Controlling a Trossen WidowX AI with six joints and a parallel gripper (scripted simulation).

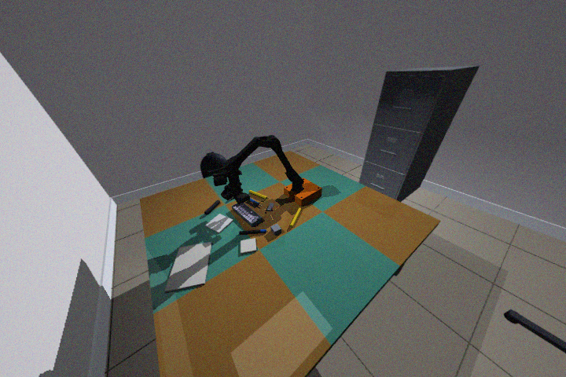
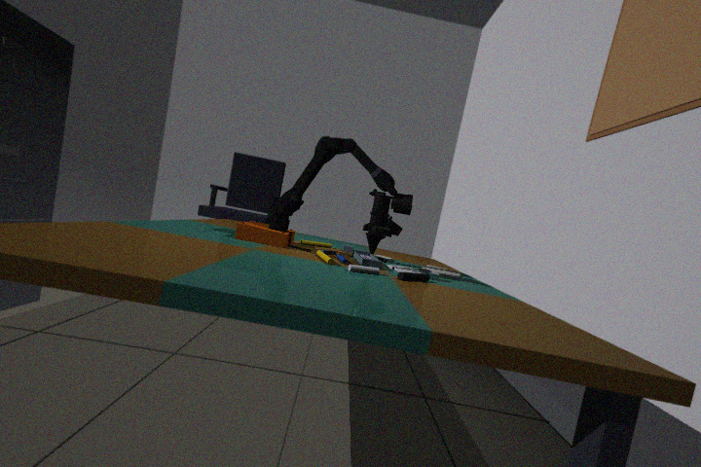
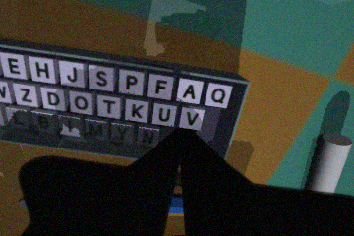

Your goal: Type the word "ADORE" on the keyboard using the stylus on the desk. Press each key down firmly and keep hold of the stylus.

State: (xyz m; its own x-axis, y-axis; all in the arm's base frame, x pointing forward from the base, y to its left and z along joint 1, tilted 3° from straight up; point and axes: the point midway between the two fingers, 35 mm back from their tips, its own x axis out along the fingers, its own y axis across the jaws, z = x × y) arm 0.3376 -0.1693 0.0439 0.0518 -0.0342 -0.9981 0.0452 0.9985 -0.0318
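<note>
Right now the blue stylus is 10 cm behind my gripper tip, 4 cm to the left of it and 4 cm below it. From my gripper tip the other things lie so: white marker 5 cm behind, 14 cm to the right, 3 cm below; dark marker 11 cm ahead, 14 cm to the right, 3 cm below; blue pen 4 cm ahead, 23 cm to the left, 4 cm below.
</note>
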